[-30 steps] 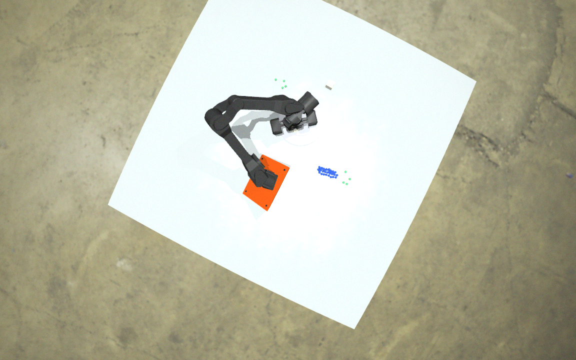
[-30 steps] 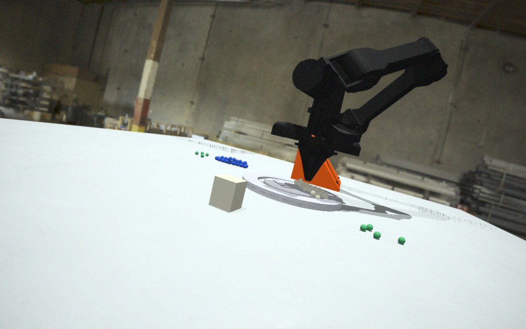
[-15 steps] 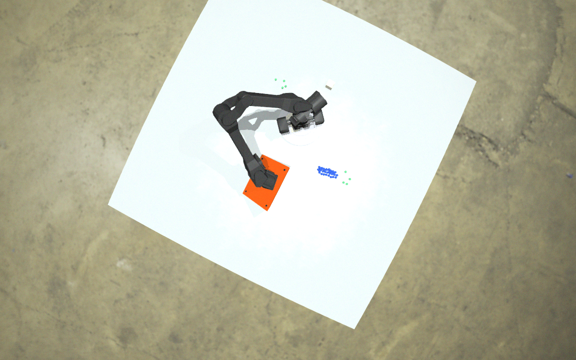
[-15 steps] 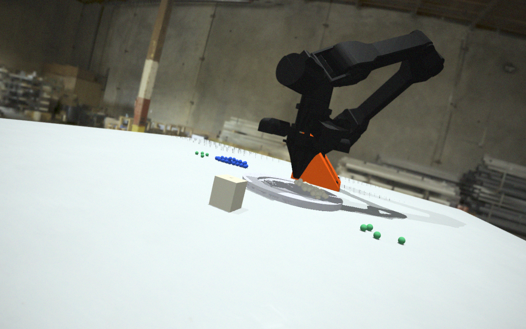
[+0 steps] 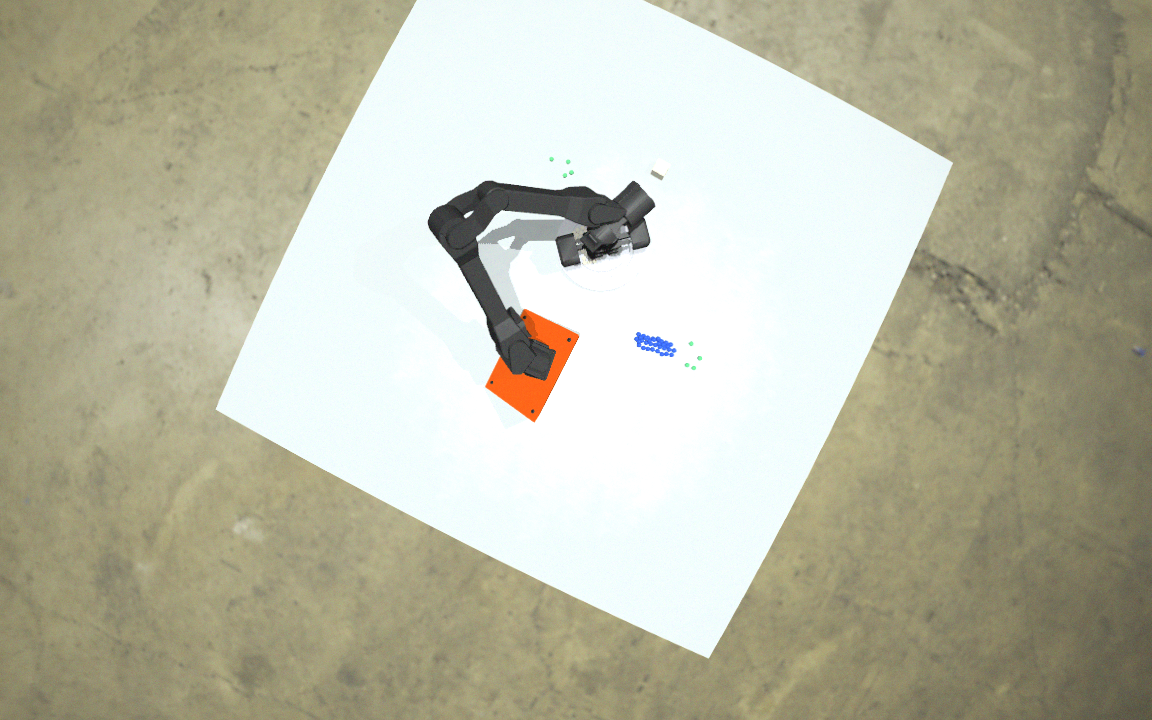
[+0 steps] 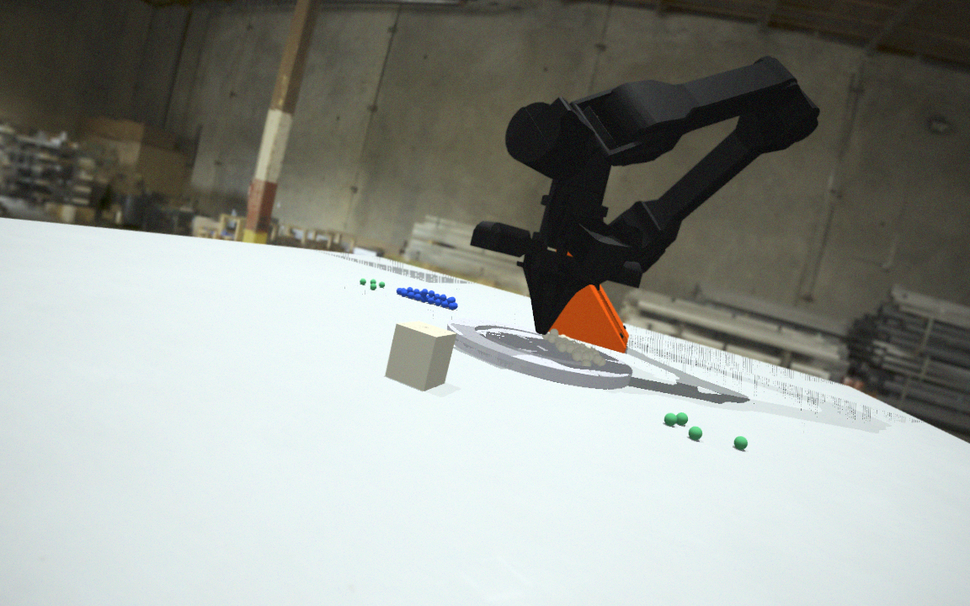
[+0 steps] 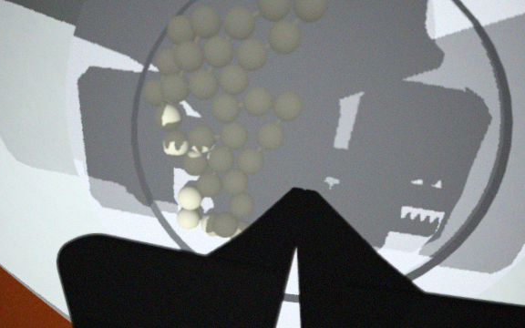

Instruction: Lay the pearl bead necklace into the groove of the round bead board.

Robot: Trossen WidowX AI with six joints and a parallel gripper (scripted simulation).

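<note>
My gripper tip is now 1 cm short of the round bead board and 1 cm above it. Round my gripper tip: cream cube (21 cm ahead, 6 cm to the right).
</note>
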